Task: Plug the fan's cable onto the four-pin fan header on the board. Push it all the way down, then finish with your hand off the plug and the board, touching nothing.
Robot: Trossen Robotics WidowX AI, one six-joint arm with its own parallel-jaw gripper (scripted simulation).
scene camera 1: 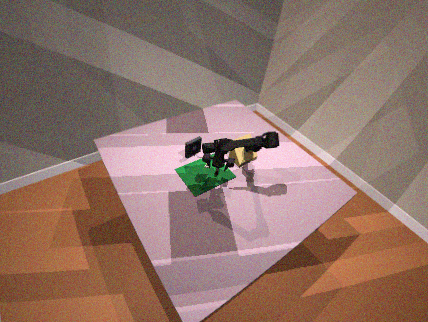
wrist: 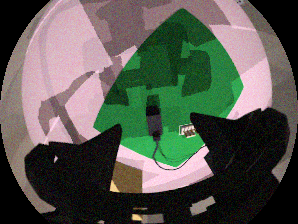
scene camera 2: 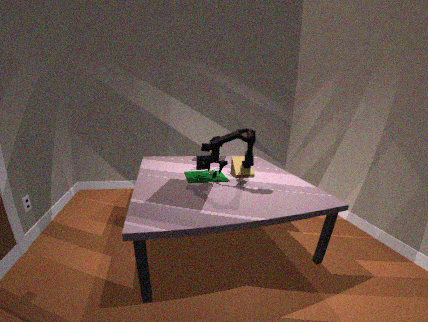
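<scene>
There is a green board here, along with my gripper. The gripper is open, and it holds nothing.
</scene>
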